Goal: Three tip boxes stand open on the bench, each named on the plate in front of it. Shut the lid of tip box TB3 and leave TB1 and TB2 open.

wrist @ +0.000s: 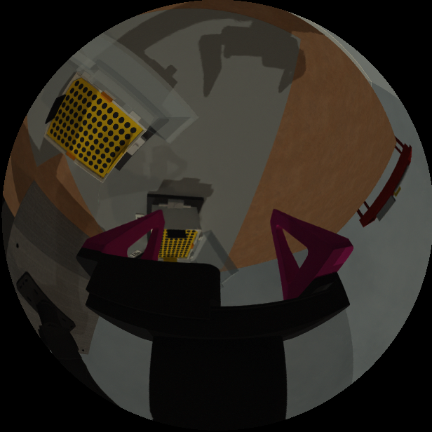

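One tip box (92, 127) with a yellow, dark-holed rack is at the upper left of the wrist view. A large see-through lid (172, 120) stands raised beside it. A small pale plate (135, 145) at its side is not readable. A second tip box (177, 243) shows behind the left finger, partly hidden by it, with a clear raised panel at its right. A white plate (135, 253) with dark letters shows through the left finger's opening; I cannot read it surely. I cannot tell which box is TB3. A third box is not clearly visible. My gripper (217, 215) is open and empty.
A red rack-like object (389, 186) stands at the far right. A grey metal plate (47, 245) with dark arm hardware lies at the lower left. A grey mat (235, 125) and brown bench top (325, 125) lie beneath, with the gripper's shadow across the top.
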